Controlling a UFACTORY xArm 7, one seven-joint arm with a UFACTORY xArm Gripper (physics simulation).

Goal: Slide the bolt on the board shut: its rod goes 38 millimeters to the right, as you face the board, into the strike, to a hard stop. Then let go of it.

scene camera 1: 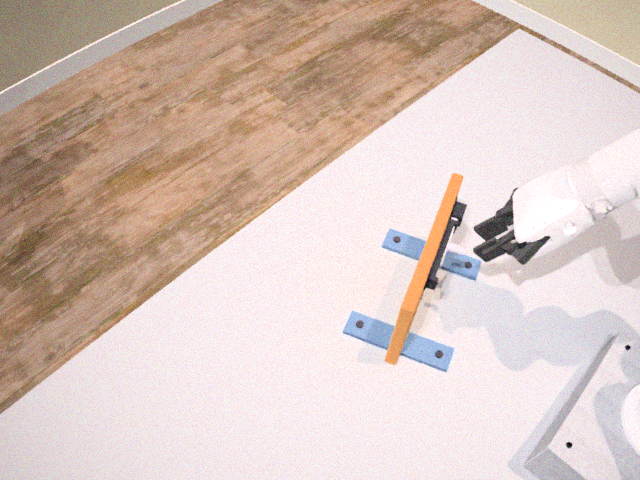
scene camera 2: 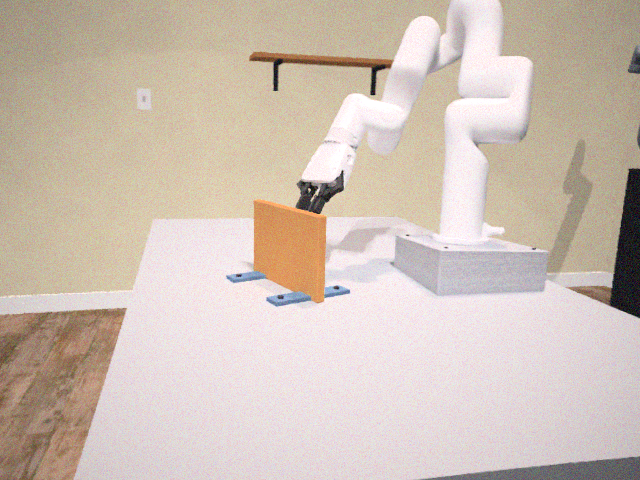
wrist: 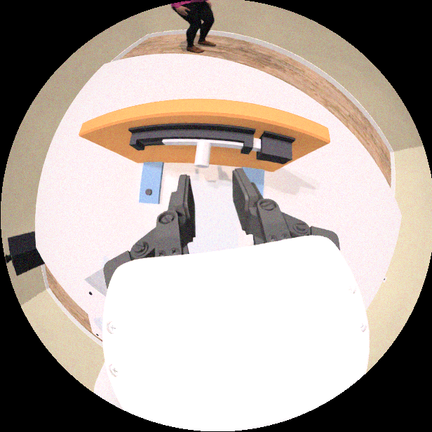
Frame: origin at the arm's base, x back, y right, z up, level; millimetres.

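Seen in the pictures: gripper, fingertip midpoint: (scene camera 1: 479,244); arm's base, link origin: (scene camera 2: 460,240).
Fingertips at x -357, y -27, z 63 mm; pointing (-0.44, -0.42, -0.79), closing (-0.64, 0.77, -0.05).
Offsets run from my fingertips to a thing's top centre. "spot": to the spot under its first point. Level surfaces: height alone.
The orange board @(dy -53, dx -43, dz +22 mm) (scene camera 1: 428,253) (scene camera 2: 289,246) (wrist: 200,108) stands upright. On its face, in the wrist view, a black guide (wrist: 192,135) carries the white rod (wrist: 227,145), whose right end spans the gap and reaches into the black strike block (wrist: 276,148); how deep it sits inside is hidden. The white knob (wrist: 202,154) sticks out from the rod toward me. My gripper (scene camera 1: 478,241) (wrist: 211,186) is open and empty, its fingertips apart from the board and short of the knob. In scene camera 2 the board hides the bolt and the tips of the fingers.
Blue feet @(spot: dy -167, dx +20, dz -67 mm) (scene camera 1: 398,341) (scene camera 2: 288,298) (wrist: 151,182) with dark screws hold the board on the white table @(dz -144 mm) (scene camera 1: 206,387) (scene camera 2: 361,387). The arm's grey base block (scene camera 2: 491,271) stands behind the board in scene camera 2. A person's legs (wrist: 199,25) show beyond the table in the wrist view.
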